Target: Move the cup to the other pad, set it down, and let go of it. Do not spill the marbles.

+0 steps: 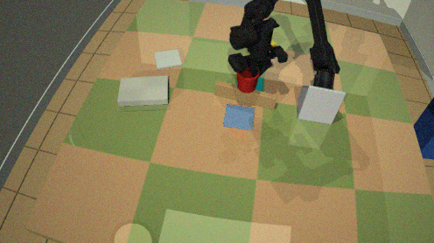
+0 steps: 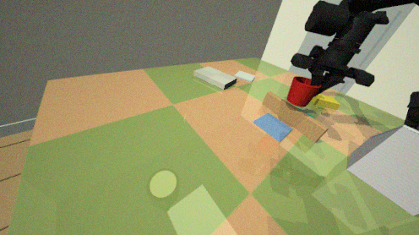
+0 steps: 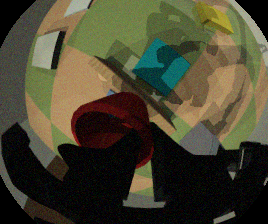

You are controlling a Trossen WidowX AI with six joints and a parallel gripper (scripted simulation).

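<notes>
My gripper tip is now 20 mm short of the teal pad, 80 mm to the left of it and 130 mm above it. The rest, counted from my gripper tip: wooden bar (20 mm ahead, 100 mm below); blue pad (30 mm ahead, 80 mm to the left, 130 mm below); red cup (30 mm ahead, 20 mm to the left).
</notes>
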